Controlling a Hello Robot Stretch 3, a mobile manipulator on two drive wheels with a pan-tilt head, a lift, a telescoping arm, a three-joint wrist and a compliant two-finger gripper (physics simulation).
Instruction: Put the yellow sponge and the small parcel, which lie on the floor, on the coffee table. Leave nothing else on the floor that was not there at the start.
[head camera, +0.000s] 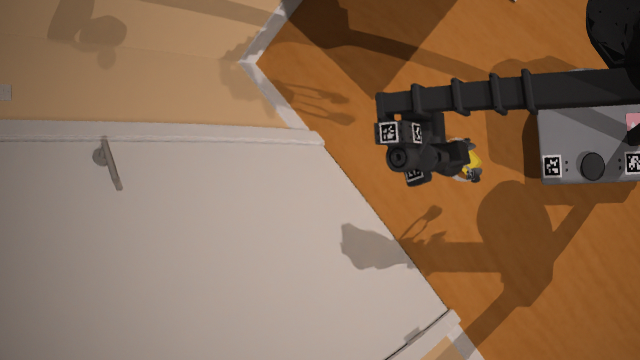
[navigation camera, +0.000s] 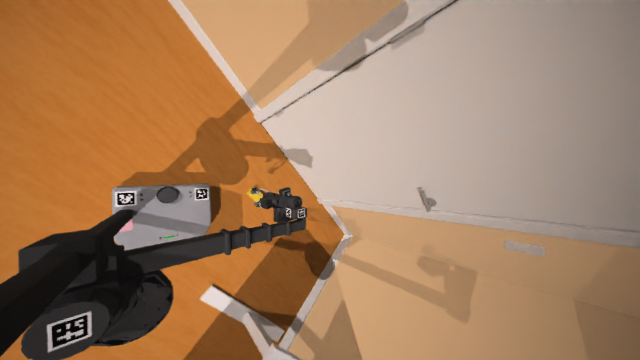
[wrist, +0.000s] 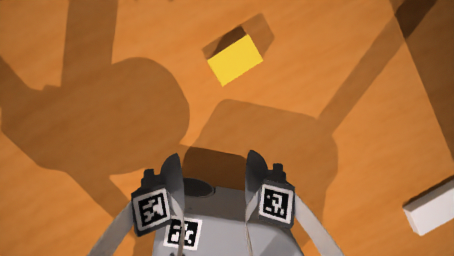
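Pixels of known places: gripper, fingertip midpoint: (head camera: 473, 160) (navigation camera: 254, 197) (wrist: 214, 170); robot's base, link origin: (head camera: 591, 165) (navigation camera: 167, 194).
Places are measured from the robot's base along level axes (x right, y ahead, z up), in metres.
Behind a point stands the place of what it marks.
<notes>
The yellow sponge (head camera: 475, 161) {x 0.413, y -0.027, z 0.045 m} (navigation camera: 254, 195) {x 0.441, y -0.040, z 0.046 m} (wrist: 235, 60) {x 0.456, y -0.040, z 0.045 m} lies on the floor, partly hidden by the gripper in the head view. In the wrist view it is beyond the fingertips, a little right of the middle. My gripper (head camera: 470, 159) {x 0.323, y -0.021, z 0.359 m} (navigation camera: 257, 197) {x 0.323, y -0.021, z 0.359 m} (wrist: 214, 170) {x 0.323, y -0.021, z 0.359 m} is open, with its fingers apart and no object between them. It hangs above the floor, between the door side and my base. The small parcel does not show in these views. I cannot identify the coffee table.
My grey base (head camera: 565, 142) {x 0.083, y -0.063, z 0.160 m} (navigation camera: 165, 215) {x -0.010, y -0.089, z 0.160 m} (wrist: 235, 230) {x 0.150, y -0.093, z 0.160 m} stands beside the gripper. The extended arm (head camera: 475, 95) {x 0.201, y -0.102, z 0.716 m} (navigation camera: 200, 246) {x 0.053, y -0.096, z 0.720 m} runs alongside. A pale door (head camera: 200, 240) {x 0.805, y 0.127, z 0.735 m} (navigation camera: 450, 125) {x 0.717, y 0.227, z 1.072 m} and walls meeting in a corner bound the floor. A white beam-like piece (navigation camera: 225, 302) (wrist: 432, 212) lies low near the arm's side.
</notes>
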